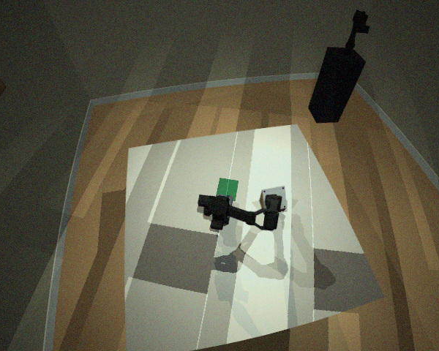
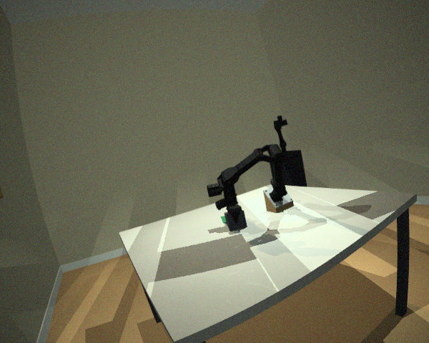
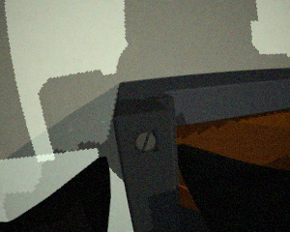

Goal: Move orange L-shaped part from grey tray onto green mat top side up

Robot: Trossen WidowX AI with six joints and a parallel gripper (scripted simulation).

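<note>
My gripper tip is 2 cm past the orange l-shaped part, 5 cm to the left of it and 1 cm below it. From my gripper tip the other things lie so: green mat (7 cm behind, 21 cm to the right, 5 cm below).
</note>
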